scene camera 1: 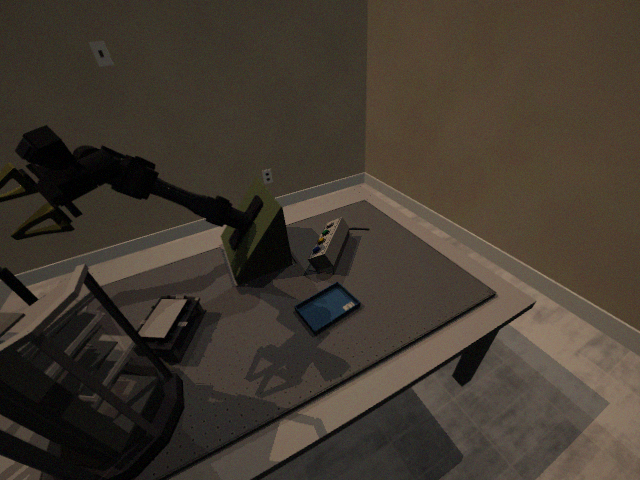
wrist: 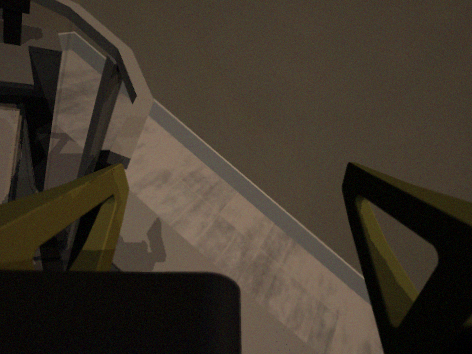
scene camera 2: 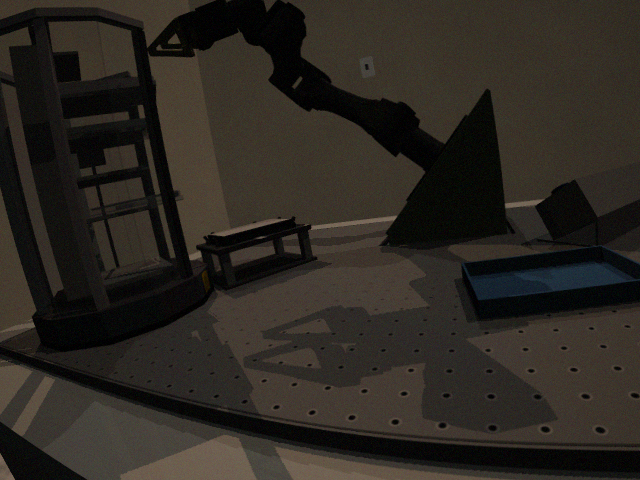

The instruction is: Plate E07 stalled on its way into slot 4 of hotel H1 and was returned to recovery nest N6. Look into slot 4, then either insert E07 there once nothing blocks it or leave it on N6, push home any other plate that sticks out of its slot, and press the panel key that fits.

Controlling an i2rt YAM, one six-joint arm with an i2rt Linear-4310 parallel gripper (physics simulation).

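Places are measured from the arm's base along level axes (x back, y right, z up), in centimetres.
Pixels of known places: gripper, between the fingertips: [wrist: 235,175] [scene camera 2: 155,48]; arm's base, origin of its link: [scene camera 1: 246,223] [scene camera 2: 440,161].
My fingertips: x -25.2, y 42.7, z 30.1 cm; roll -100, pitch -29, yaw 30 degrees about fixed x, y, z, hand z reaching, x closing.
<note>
Ahead of a thing's pixels: the offset from my fingertips to its top centre. "spot": to the spot under its first point.
My gripper [scene camera 1: 6,217] [scene camera 2: 150,51] [wrist: 235,175] is open and empty, high beside the hotel's upper part. The hotel @[dx -17.2, dy -1.4, dz -3.1 cm] [scene camera 1: 127,325] [scene camera 2: 161,155] [wrist: 142,90] is a dark, many-sided frame with several levels. A thin light edge @[spot: dx -10.8, dy -10.4, dz -27.8 cm] [scene camera 2: 178,195] pokes out past its right post at a lower level. A pale flat surface @[spot: dx -13.8, dy -0.1, dz -11.0 cm] [wrist: 7,145] shows inside it at the wrist view's left edge. Slot numbers and slot 4's inside cannot be made out. A pale-topped plate @[dx +0.9, dy -12.8, dz -35.1 cm] [scene camera 1: 165,317] [scene camera 2: 253,230] lies on the raised nest @[dx +0.9, dy -12.8, dz -34.9 cm] [scene camera 1: 186,330] [scene camera 2: 225,268]. The panel @[dx +9.3, dy -66.8, dz -34.1 cm] [scene camera 1: 333,245] [scene camera 2: 567,211] has several coloured keys.
A shallow blue tray @[dx -12.5, dy -53.9, dz -40.8 cm] [scene camera 1: 320,310] [scene camera 2: 547,300] lies in front of the panel, with a small pale label inside. The arm's green wedge base [scene camera 1: 268,206] [scene camera 2: 460,191] stands behind the nest and tray. The perforated mat's front edge runs past the hotel. Walls stand behind the table.
</note>
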